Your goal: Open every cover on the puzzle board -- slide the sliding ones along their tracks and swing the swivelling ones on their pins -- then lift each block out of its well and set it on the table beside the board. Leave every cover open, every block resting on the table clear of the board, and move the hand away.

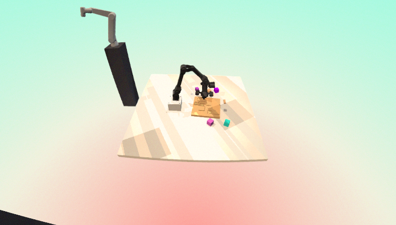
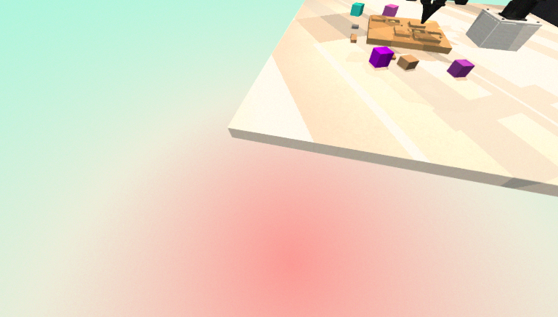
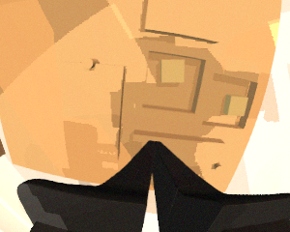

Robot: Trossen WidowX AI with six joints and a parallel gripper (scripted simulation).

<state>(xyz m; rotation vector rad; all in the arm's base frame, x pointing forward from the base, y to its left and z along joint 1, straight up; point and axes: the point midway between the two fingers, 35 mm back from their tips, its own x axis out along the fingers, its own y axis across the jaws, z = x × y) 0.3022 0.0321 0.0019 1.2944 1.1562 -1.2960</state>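
The small grey piece is 23 cm ahead of my gripper tip, 11 cm to the right of it and 6 cm below it. Round my gripper tip: magenta block 5 cm ahead, 30 cm to the right, 4 cm below; dark purple block 7 cm behind, 24 cm to the left, 4 cm below; small orange piece 24 cm ahead, 3 cm to the left, 6 cm below.
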